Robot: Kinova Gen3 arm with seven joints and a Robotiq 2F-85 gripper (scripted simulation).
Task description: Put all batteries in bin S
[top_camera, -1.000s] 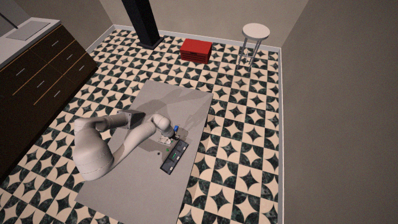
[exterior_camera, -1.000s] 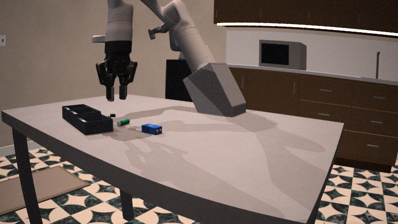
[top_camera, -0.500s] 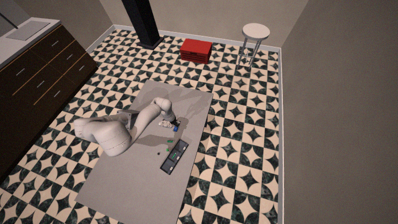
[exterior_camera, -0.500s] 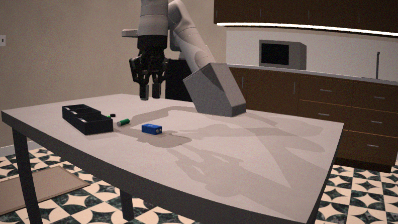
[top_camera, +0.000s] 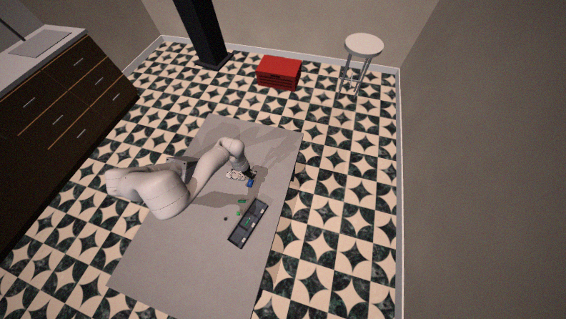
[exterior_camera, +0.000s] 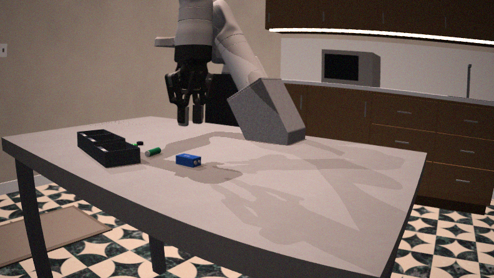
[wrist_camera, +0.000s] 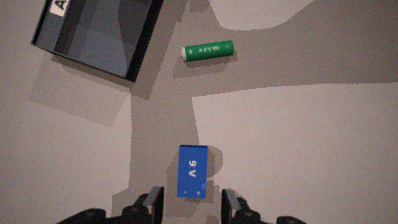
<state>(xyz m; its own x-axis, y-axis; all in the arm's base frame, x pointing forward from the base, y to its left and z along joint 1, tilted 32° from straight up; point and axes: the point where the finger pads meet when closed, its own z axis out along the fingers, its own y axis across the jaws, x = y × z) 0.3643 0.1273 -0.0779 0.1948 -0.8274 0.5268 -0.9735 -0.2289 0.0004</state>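
The blue 9V battery is 10 mm to the left of my hand and 90 mm below it. Also, from my hand: green battery 20 mm ahead, 120 mm to the right, 90 mm below; bin row 110 mm ahead, 200 mm to the right, 80 mm below; green die 30 mm ahead, 190 mm to the right, 90 mm below.
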